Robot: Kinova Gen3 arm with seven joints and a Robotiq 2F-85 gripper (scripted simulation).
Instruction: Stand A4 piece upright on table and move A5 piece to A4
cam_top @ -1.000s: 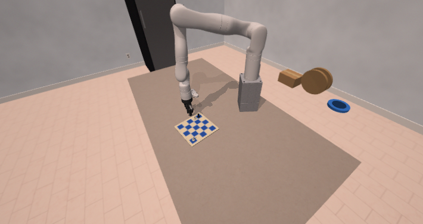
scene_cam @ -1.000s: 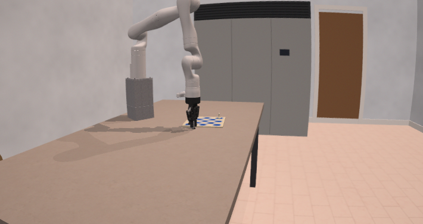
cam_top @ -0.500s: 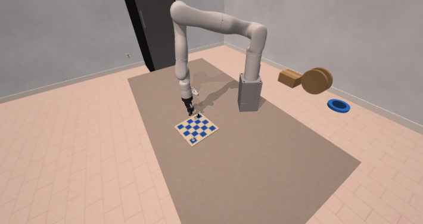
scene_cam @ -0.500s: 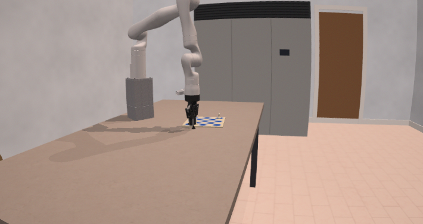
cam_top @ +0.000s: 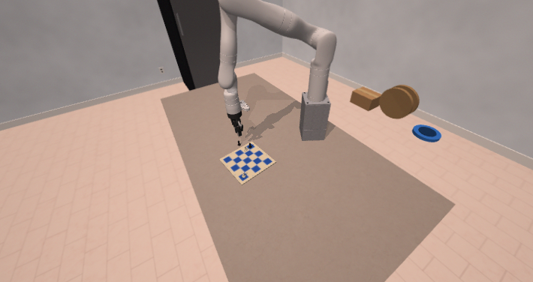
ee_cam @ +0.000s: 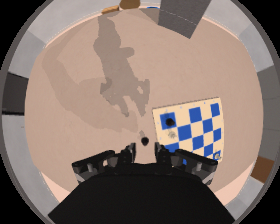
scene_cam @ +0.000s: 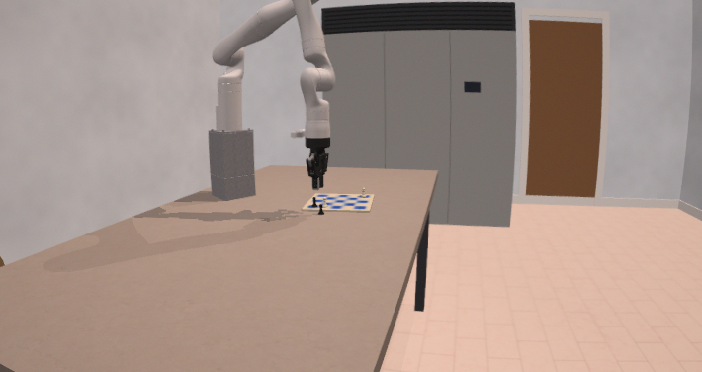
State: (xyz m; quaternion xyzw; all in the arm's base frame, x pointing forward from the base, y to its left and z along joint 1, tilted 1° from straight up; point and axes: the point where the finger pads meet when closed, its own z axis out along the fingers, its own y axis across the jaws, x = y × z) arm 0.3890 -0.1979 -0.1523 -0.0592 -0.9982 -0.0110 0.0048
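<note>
Right now the cream chessboard is 4 cm ahead of my hand, 14 cm to the left of it and 9 cm below it.
</note>
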